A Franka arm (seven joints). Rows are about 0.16 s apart.
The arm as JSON. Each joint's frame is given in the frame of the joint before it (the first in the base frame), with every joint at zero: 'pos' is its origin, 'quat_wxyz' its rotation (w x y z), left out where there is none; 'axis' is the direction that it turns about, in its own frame. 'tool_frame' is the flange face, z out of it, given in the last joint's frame.
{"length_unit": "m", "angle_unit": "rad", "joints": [
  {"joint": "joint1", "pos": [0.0, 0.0, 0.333], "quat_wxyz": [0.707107, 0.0, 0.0, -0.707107], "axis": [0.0, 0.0, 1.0]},
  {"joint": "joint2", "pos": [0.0, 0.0, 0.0], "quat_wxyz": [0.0, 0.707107, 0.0, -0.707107], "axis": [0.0, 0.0, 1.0]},
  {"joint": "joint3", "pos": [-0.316, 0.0, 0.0], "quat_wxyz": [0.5, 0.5, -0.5, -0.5], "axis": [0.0, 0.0, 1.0]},
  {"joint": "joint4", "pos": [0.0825, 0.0, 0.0], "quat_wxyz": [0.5, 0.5, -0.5, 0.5], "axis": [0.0, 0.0, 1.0]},
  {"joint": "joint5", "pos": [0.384, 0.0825, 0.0], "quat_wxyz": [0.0, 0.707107, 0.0, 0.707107], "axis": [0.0, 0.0, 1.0]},
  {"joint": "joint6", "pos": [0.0, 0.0, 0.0], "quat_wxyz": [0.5, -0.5, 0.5, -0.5], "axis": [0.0, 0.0, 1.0]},
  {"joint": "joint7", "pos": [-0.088, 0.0, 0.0], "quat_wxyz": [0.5, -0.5, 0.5, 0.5], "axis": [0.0, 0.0, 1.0]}
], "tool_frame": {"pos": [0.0, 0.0, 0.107], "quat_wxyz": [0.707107, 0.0, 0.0, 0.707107]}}
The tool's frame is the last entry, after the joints.
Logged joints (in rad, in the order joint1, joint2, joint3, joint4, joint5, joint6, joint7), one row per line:
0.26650 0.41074 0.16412 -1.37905 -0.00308 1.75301 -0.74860
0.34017 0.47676 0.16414 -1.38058 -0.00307 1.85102 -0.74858
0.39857 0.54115 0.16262 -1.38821 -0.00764 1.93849 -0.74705
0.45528 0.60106 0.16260 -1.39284 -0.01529 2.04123 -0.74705
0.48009 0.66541 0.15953 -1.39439 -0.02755 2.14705 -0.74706
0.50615 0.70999 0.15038 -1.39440 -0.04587 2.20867 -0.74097
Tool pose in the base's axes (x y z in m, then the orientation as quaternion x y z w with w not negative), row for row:
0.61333 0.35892 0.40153 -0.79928 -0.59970 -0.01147 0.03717
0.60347 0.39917 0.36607 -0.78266 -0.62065 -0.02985 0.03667
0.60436 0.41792 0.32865 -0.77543 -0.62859 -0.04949 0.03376
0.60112 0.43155 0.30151 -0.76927 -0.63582 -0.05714 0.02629
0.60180 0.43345 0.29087 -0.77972 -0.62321 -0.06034 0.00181
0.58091 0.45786 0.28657 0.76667 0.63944 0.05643 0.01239
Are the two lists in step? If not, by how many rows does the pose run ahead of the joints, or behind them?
The pose runs 2 rows ahead of the joints: the pose in row i belongs to the joints in row i + 2.
